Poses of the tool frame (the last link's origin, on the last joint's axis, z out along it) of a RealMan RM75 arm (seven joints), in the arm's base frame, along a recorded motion.
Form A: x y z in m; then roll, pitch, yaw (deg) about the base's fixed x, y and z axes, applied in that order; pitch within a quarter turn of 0, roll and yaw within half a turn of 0.
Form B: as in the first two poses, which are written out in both.
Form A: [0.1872 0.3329 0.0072 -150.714 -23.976 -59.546]
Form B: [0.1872 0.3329 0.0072 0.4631 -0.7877 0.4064 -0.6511 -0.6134 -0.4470]
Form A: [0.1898 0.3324 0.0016 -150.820 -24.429 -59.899]
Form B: [0.1898 0.3324 0.0016 0.4566 -0.7877 0.4136 -0.6542 -0.6123 -0.4439]
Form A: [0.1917 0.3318 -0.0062 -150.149 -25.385 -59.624]
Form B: [0.1917 0.3318 -0.0062 0.4568 -0.7794 0.4287 -0.6404 -0.6227 -0.4497]
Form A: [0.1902 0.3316 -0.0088 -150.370 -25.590 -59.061]
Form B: [0.1902 0.3316 -0.0088 0.4637 -0.7736 0.4319 -0.6358 -0.6301 -0.4459]
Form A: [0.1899 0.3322 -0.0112 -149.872 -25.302 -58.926]
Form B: [0.1899 0.3322 -0.0112 0.4666 -0.7743 0.4274 -0.6301 -0.6302 -0.4538]
